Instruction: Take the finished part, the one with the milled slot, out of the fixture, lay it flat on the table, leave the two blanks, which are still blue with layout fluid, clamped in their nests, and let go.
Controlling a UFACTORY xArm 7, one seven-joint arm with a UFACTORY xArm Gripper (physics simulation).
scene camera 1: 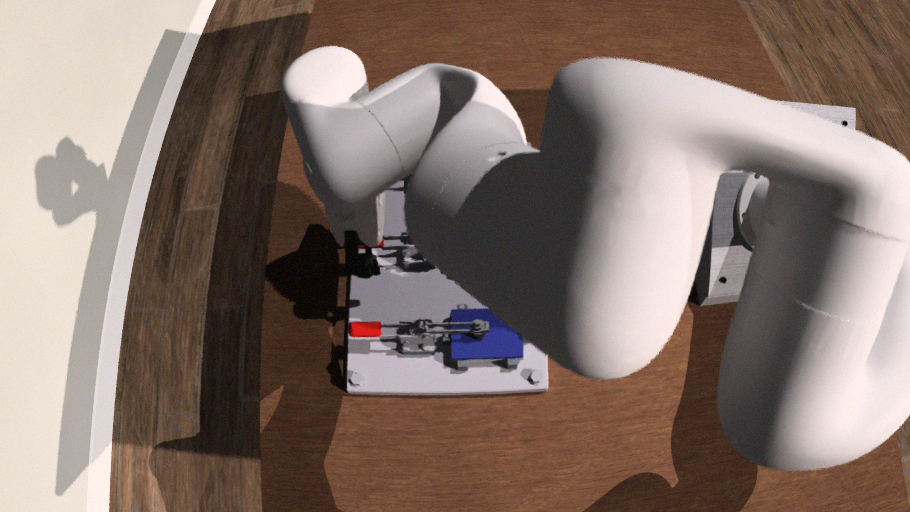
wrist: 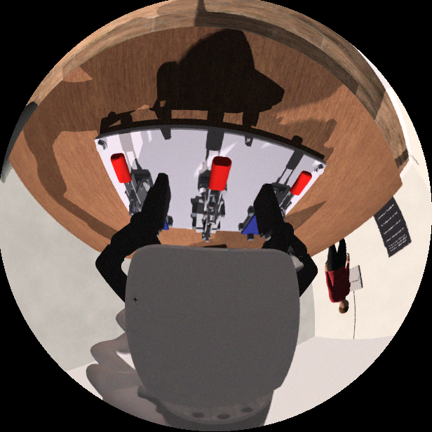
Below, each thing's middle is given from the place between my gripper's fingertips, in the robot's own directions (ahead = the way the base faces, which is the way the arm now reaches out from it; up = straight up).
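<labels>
I can see the fixture plate (scene camera 1: 397,293), and my gripper is 1 cm to the right of it, 9 cm past it and 7 cm above it.
</labels>
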